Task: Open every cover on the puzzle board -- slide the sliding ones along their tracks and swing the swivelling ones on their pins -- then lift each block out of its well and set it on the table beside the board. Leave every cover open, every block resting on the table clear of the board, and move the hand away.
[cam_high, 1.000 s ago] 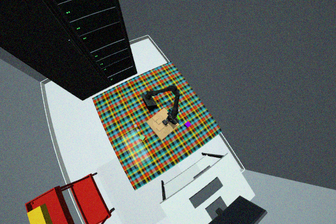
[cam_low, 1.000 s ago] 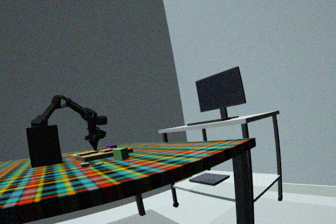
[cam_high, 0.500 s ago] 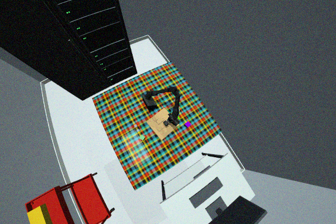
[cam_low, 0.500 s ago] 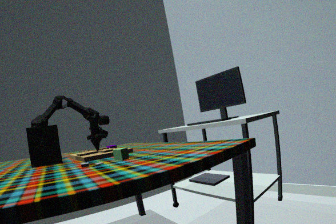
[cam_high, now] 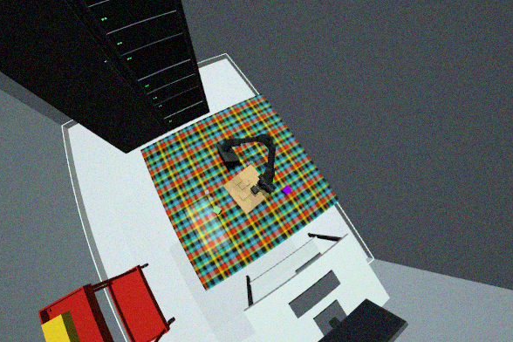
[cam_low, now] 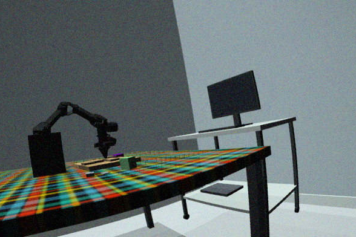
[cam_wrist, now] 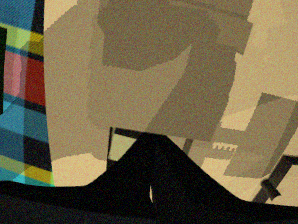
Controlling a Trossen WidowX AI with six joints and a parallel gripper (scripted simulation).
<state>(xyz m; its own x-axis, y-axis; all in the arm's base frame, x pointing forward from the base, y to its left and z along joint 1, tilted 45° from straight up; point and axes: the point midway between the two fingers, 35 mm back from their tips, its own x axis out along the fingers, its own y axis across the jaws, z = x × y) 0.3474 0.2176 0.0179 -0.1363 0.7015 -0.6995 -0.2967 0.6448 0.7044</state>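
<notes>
The bright green block is 2 cm behind my gripper tip, 12 cm to the left of it and 2 cm below it. Also, from my gripper tip: purple block 11 cm ahead, 19 cm to the left, 1 cm below; then grey piece 12 cm behind, 42 cm to the right, 2 cm below; then pale green block 5 cm ahead, 39 cm to the right.
</notes>
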